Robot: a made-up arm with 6 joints. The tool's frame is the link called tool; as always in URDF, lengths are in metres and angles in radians.
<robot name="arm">
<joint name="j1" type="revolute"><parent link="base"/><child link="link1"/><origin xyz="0 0 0.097" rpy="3.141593 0 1.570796"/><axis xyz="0 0 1"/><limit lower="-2.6" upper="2.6" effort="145" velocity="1.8"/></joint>
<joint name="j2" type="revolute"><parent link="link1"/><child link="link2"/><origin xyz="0.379 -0.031 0.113" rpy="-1.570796 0 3.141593"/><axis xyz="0 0 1"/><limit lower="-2.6" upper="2.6" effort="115" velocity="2.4"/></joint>
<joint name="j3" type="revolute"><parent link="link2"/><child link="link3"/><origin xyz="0.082 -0.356 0.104" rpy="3.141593 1.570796 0"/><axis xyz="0 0 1"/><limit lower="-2.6" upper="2.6" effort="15" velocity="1.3"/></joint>
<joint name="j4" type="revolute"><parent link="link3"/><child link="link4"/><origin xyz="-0.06 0.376 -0.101" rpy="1.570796 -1.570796 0"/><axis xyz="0 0 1"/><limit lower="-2.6" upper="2.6" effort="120" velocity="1.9"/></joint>
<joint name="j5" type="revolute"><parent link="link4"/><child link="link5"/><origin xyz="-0.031 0.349 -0.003" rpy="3.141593 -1.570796 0"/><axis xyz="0 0 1"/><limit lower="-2.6" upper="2.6" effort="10" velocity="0.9"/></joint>
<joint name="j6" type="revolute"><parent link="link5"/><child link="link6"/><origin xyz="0.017 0.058 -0.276" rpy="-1.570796 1.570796 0"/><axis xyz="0 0 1"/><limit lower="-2.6" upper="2.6" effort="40" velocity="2.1"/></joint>
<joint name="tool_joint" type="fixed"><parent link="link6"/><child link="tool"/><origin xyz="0.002 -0.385 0.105" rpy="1.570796 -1.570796 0"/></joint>
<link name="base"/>
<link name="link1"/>
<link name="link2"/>
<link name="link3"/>
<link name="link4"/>
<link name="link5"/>
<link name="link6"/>
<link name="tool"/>
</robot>
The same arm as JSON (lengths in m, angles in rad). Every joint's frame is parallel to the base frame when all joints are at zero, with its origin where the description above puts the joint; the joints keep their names.
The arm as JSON. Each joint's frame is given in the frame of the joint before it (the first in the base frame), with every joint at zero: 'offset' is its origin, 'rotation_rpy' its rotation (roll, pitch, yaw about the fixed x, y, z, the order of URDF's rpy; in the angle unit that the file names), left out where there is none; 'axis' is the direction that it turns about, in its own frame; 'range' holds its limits. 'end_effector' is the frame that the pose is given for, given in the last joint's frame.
{"length_unit": "m", "angle_unit": "rad", "chain": [
  {"id": "j1", "offset": [0.0, 0.0, 0.097], "axis": [0.0, 0.0, -1.0], "range": [-2.6, 2.6]},
  {"id": "j2", "offset": [-0.031, 0.379, -0.113], "axis": [-1.0, 0.0, 0.0], "range": [-2.6, 2.6]},
  {"id": "j3", "offset": [-0.104, -0.082, -0.356], "axis": [0.0, 1.0, 0.0], "range": [-2.6, 2.6]},
  {"id": "j4", "offset": [-0.06, -0.101, -0.376], "axis": [0.0, 0.0, 1.0], "range": [-2.6, 2.6]},
  {"id": "j5", "offset": [-0.349, -0.031, -0.003], "axis": [0.0, 1.0, 0.0], "range": [-2.6, 2.6]},
  {"id": "j6", "offset": [0.058, -0.276, 0.017], "axis": [1.0, 0.0, 0.0], "range": [-2.6, 2.6]}
], "end_effector": {"offset": [0.105, -0.002, 0.385], "rotation_rpy": [0.0, 0.0, 0.0]}}

